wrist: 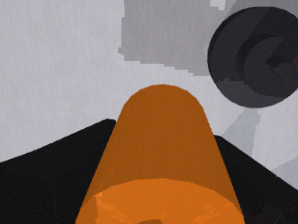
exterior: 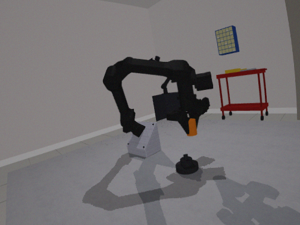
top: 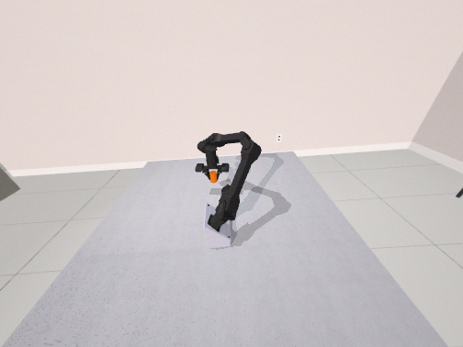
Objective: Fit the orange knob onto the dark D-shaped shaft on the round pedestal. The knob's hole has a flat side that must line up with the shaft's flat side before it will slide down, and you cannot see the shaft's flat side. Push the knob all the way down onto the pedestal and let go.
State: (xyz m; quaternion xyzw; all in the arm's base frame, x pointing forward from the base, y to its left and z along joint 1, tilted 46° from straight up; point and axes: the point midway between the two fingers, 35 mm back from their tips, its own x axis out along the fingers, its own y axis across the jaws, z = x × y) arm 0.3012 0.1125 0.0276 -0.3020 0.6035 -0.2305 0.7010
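The dark round pedestal lies 9 cm below my gripper tip, 7 cm to the right of it and 3 cm ahead of it. The rest, counted from my gripper tip: orange knob: 2 cm above.
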